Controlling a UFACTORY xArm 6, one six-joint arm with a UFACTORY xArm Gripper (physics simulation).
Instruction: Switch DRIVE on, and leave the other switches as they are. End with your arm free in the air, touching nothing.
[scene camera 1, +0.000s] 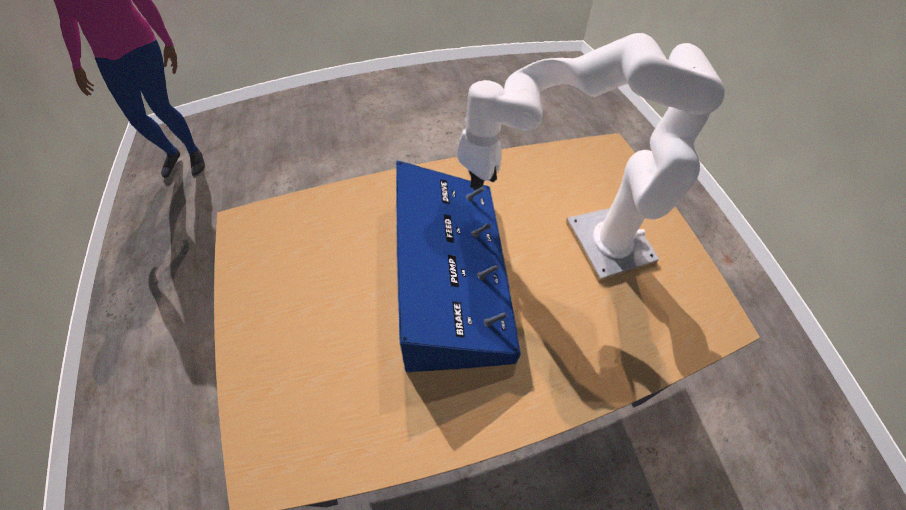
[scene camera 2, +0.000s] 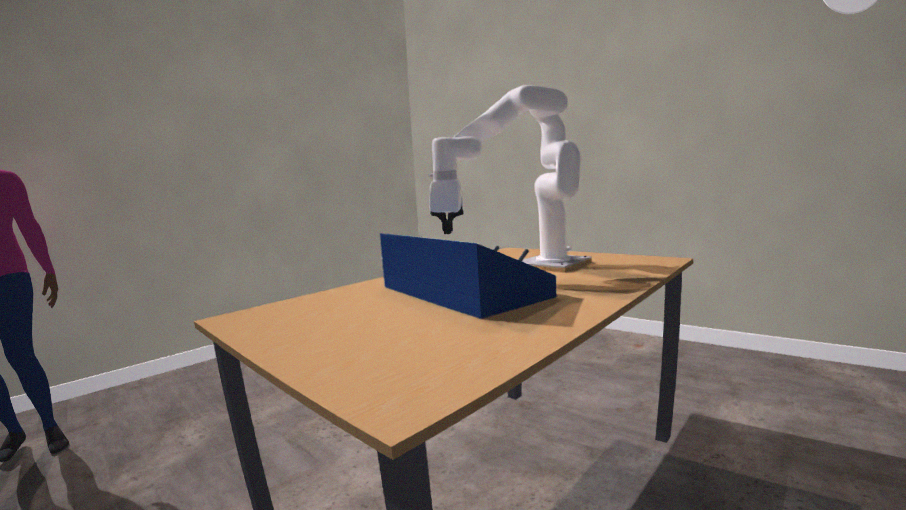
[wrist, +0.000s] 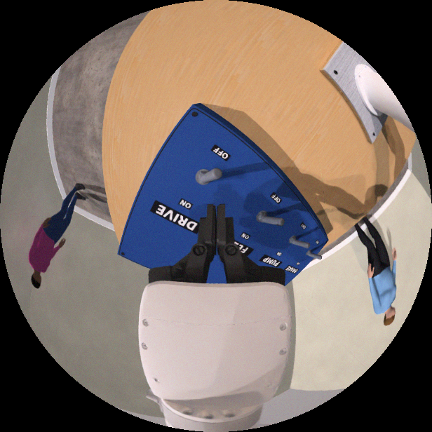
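Pixels of known places: gripper, fingertip midpoint: (scene camera 1: 476, 185) (scene camera 2: 447, 233); arm's base, link origin: (scene camera 1: 613, 240) (scene camera 2: 553, 259).
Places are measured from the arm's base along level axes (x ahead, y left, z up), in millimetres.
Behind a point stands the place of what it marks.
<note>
The blue sloped panel (scene camera 1: 421, 253) @[x 550, y 11, z 130 mm] (scene camera 2: 431, 272) @[x 605, y 20, z 64 mm] (wrist: 165, 170) carries a row of grey lever switches. The DRIVE lever (scene camera 1: 474, 195) @[x 373, y -167, z 86 mm] (wrist: 210, 175) stands at the row's far end in scene camera 1 and leans to its OFF side, like its neighbours. The FEED lever (scene camera 1: 481, 231) @[x 390, y -48, z 88 mm] (wrist: 270, 219), PUMP lever (scene camera 1: 487, 274) @[x 412, y 70, z 88 mm] (wrist: 300, 242) and BRAKE lever (scene camera 1: 495, 319) @[x 430, y 186, z 92 mm] (wrist: 313, 254) also lean to the OFF side. My gripper (scene camera 1: 476, 184) @[x 374, y -155, z 134 mm] (scene camera 2: 447, 231) @[x 374, y -155, z 134 mm] (wrist: 216, 213) is shut and empty, in the air above the panel near the DRIVE lever.
The panel stands on the wooden table (scene camera 1: 304, 316) @[x 858, y 26, z -21 mm] (scene camera 2: 355, 354) @[x 946, y 176, z -21 mm] (wrist: 240, 50). The arm's base plate (scene camera 1: 586, 231) @[x 69, y -47, z 0 mm] (wrist: 345, 80) is beyond the levers' side. A person in pink (scene camera 1: 120, 28) (scene camera 2: 15, 215) (wrist: 42, 246) stands off the table; another in light blue (wrist: 382, 290) shows in the wrist view.
</note>
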